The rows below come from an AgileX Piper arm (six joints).
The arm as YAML. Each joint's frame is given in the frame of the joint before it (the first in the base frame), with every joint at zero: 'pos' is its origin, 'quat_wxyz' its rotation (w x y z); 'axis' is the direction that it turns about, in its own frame. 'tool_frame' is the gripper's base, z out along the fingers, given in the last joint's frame.
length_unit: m
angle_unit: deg
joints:
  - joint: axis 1
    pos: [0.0, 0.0, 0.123]
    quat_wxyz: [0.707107, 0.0, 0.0, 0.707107]
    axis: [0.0, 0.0, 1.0]
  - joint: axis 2
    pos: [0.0, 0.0, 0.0]
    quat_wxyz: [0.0, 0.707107, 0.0, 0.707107]
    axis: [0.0, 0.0, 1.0]
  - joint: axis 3
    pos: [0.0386, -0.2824, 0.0]
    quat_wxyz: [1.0, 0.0, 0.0, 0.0]
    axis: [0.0, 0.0, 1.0]
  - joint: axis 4
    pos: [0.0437, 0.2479, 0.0]
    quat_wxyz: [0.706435, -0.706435, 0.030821, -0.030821]
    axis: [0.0, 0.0, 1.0]
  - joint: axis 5
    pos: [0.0, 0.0, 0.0]
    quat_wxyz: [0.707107, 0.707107, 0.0, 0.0]
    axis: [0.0, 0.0, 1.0]
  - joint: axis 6
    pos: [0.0, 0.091, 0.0]
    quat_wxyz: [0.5, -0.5, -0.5, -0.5]
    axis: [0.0, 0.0, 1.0]
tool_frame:
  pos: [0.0, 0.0, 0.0]
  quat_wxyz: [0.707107, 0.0, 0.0, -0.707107]
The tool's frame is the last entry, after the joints.
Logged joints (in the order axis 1, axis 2, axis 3, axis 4, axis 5, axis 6), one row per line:
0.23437, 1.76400, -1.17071, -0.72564, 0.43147, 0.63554
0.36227, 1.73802, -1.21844, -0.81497, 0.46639, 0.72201
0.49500, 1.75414, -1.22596, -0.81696, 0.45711, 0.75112
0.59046, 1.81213, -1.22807, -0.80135, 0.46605, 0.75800
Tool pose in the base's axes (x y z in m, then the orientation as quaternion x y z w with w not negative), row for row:
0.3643, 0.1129, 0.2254, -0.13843, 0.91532, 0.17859, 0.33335
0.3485, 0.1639, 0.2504, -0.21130, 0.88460, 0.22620, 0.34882
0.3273, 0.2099, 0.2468, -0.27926, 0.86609, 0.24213, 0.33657
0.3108, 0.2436, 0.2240, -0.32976, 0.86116, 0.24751, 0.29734
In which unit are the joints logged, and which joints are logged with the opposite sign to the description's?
The joints are logged in radians. Opposite sign: axis 4, axis 6.
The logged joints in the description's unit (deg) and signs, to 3 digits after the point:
13.428, 101.070, -67.077, 41.576, 24.721, -36.414
20.757, 99.581, -69.811, 46.694, 26.722, -41.368
28.361, 100.505, -70.242, 46.808, 26.190, -43.036
33.831, 103.827, -70.363, 45.914, 26.703, -43.430

